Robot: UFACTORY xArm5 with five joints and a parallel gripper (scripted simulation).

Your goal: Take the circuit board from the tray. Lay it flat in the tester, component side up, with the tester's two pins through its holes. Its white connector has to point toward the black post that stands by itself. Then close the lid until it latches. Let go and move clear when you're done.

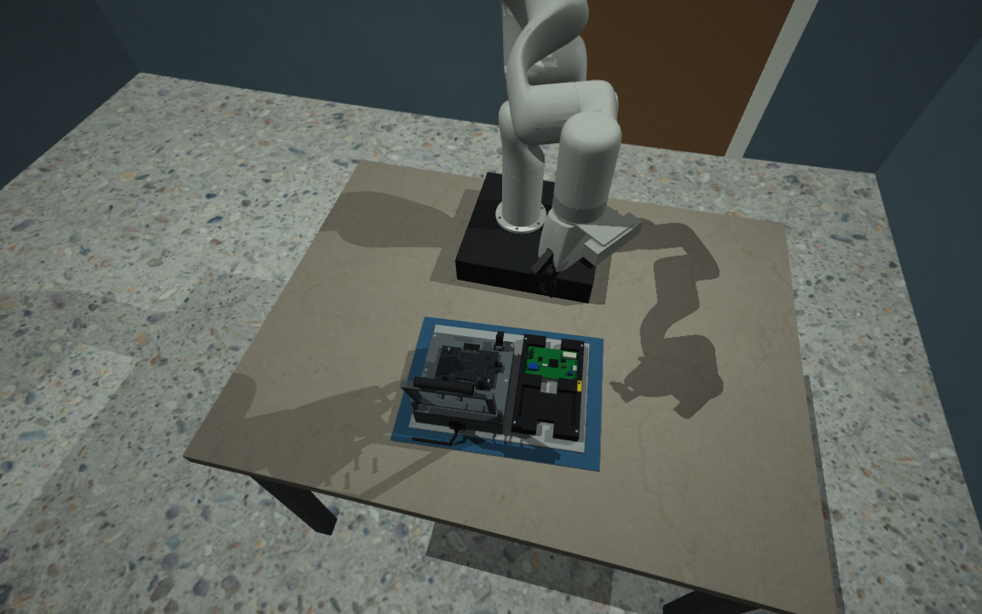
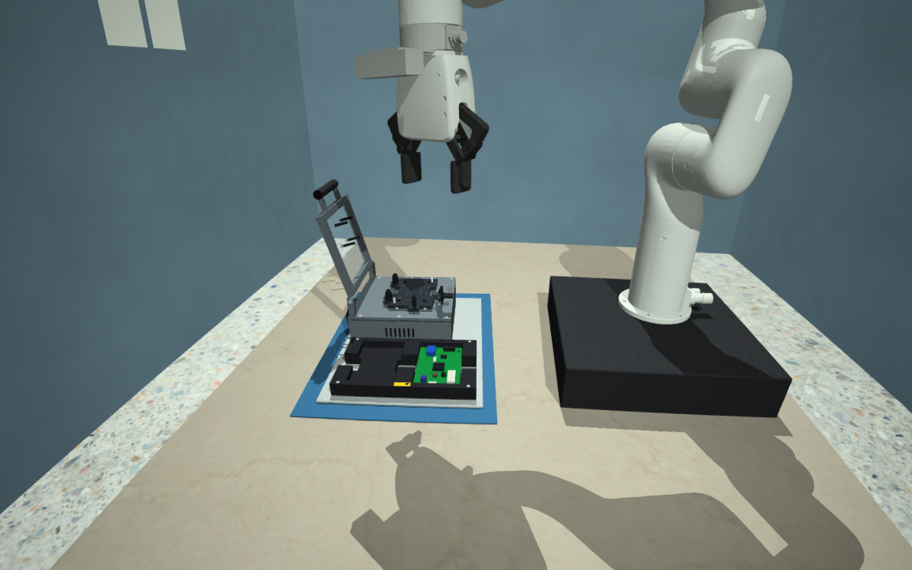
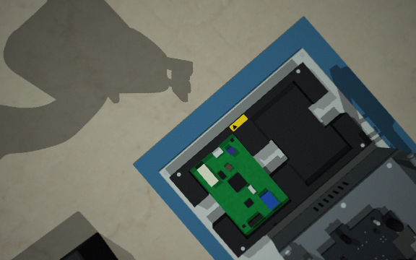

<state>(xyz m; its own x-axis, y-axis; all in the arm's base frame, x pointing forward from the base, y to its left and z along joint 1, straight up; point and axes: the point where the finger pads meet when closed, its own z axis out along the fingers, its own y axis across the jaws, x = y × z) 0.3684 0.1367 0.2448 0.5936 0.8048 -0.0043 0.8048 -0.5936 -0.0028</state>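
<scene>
Now: hand 300 mm above the green circuit board. Also, from my hand: framed lid 200 mm ahead, 160 mm to the right, 130 mm below; then grey tester 200 mm below, 120 mm to the right, 100 mm ahead; then black nest 240 mm below, 160 mm to the right, 80 mm ahead.
</scene>
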